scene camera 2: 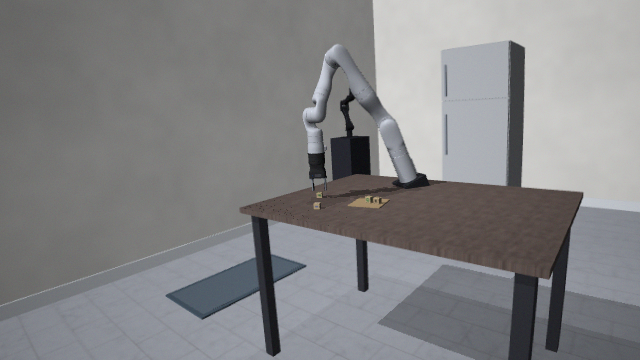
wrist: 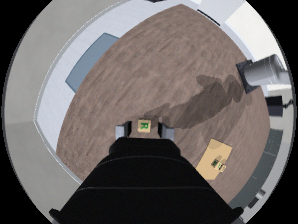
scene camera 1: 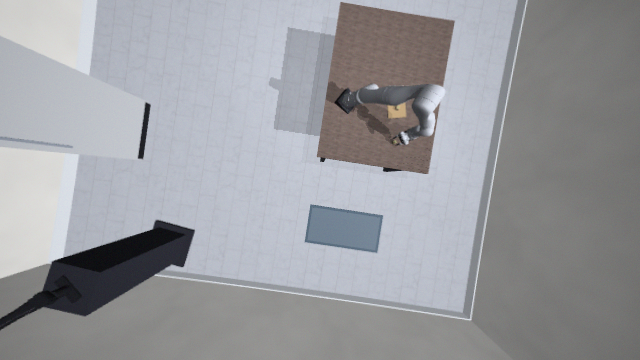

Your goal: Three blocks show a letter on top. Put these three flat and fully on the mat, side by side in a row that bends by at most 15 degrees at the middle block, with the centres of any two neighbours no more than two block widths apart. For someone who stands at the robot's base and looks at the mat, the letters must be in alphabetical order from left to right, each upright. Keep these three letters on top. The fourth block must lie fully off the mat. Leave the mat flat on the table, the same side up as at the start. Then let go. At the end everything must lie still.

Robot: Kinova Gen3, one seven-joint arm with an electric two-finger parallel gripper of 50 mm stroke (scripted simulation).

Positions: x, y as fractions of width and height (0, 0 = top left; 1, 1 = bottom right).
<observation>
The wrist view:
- my gripper: 0.48, 0.57
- tan mat: 0.72, 0.67
</observation>
